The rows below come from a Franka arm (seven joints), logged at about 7 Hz.
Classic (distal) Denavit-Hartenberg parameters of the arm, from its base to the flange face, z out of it. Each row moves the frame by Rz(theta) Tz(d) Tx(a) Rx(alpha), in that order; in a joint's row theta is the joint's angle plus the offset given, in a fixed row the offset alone. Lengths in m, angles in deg.
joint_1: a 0, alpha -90, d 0.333, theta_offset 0
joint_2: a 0, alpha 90, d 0, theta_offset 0
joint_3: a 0.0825, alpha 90, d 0.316, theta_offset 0
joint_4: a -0.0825, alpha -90, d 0, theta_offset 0
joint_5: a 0, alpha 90, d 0.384, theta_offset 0
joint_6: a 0.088, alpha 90, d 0, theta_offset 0
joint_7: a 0, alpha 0, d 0.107, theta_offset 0
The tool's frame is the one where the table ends.
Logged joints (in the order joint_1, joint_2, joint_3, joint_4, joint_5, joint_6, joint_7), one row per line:
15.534, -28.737, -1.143, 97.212, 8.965, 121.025, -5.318
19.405, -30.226, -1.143, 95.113, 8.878, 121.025, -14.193
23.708, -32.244, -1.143, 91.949, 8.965, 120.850, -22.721
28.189, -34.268, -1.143, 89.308, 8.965, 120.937, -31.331
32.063, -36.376, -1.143, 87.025, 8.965, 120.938, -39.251
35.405, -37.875, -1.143, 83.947, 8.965, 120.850, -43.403
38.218, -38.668, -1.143, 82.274, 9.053, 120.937, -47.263
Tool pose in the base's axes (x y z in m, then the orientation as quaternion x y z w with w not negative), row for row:
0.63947, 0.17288, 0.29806, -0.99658, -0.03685, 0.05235, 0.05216
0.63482, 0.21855, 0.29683, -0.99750, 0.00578, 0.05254, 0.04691
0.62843, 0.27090, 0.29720, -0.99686, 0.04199, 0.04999, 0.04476
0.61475, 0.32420, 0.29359, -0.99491, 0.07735, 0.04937, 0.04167
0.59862, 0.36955, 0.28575, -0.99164, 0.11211, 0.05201, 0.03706
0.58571, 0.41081, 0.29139, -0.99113, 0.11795, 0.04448, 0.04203
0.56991, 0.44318, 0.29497, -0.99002, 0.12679, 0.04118, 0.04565
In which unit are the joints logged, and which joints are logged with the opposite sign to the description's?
The joints are logged in degrees. Opposite sign: joint_2, joint_4, joint_7.
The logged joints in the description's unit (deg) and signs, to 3 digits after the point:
15.534, 28.737, -1.143, -97.212, 8.965, 121.025, 5.318
19.405, 30.226, -1.143, -95.113, 8.878, 121.025, 14.193
23.708, 32.244, -1.143, -91.949, 8.965, 120.850, 22.721
28.189, 34.268, -1.143, -89.308, 8.965, 120.937, 31.331
32.063, 36.376, -1.143, -87.025, 8.965, 120.938, 39.251
35.405, 37.875, -1.143, -83.947, 8.965, 120.850, 43.403
38.218, 38.668, -1.143, -82.274, 9.053, 120.937, 47.263

